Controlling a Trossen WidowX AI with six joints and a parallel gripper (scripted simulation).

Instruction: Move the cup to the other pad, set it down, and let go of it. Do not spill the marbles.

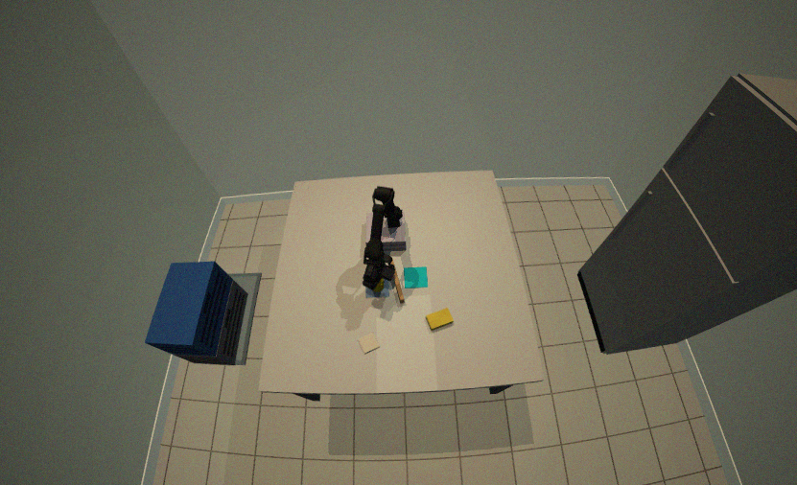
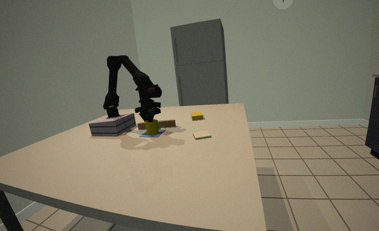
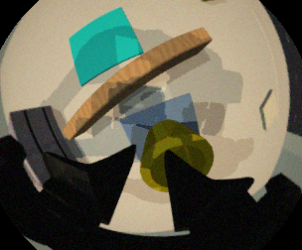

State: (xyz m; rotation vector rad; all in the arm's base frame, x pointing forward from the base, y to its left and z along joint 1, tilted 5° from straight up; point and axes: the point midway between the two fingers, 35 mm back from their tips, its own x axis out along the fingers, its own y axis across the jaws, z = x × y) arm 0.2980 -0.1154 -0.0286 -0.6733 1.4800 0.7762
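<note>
Now: gripper tip 18 cm to the right of the teal pad and 5 cm above it. From my gripper tip the other things lie so: wooden stick 8 cm to the left, 3 cm below, 1 cm ahead; cream block 30 cm ahead, 9 cm to the right, 4 cm below.
</note>
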